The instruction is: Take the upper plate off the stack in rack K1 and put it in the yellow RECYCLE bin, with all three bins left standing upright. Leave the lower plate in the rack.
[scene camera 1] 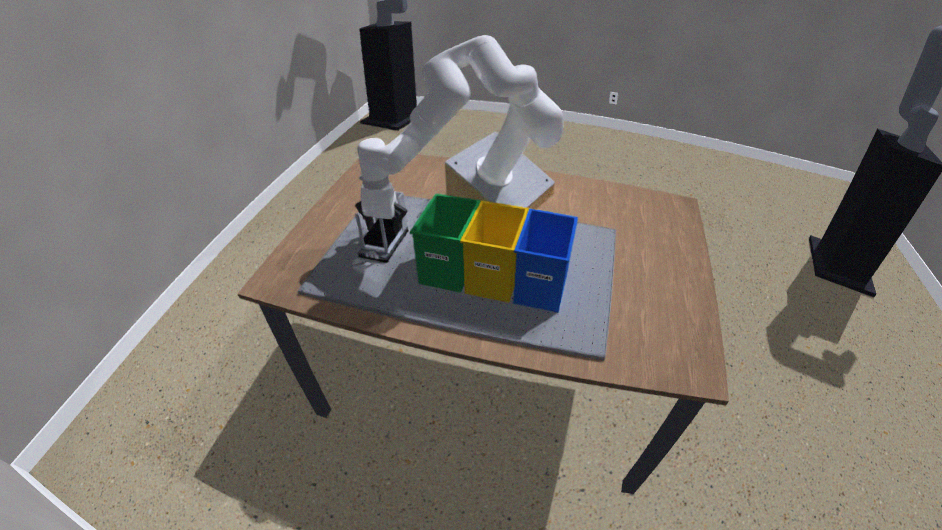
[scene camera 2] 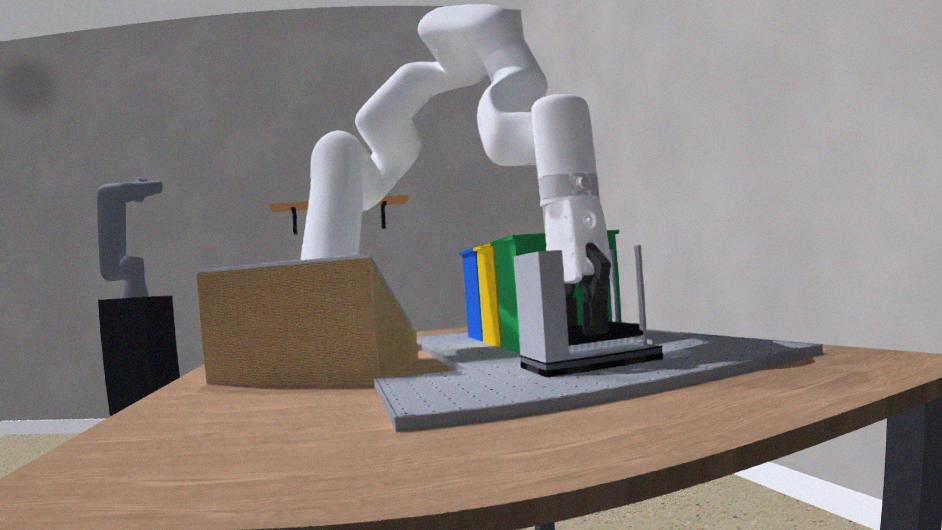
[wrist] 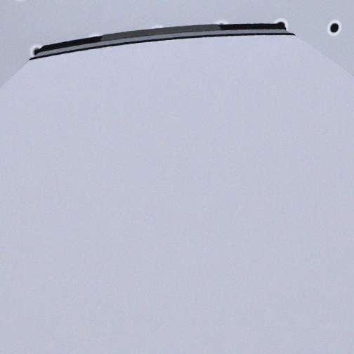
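Note:
A green bin (scene camera 1: 437, 233) and (scene camera 2: 514, 245) is visible, though out of frame in the wrist view. The blue bin (scene camera 1: 543, 249) and (scene camera 2: 473, 307) is likewise out of frame in the wrist view. Also present: a yellow recycle bin (scene camera 1: 489, 241) and (scene camera 2: 486, 263), a black plate (scene camera 2: 617, 330) and, finally, the gripper (scene camera 2: 580, 331).

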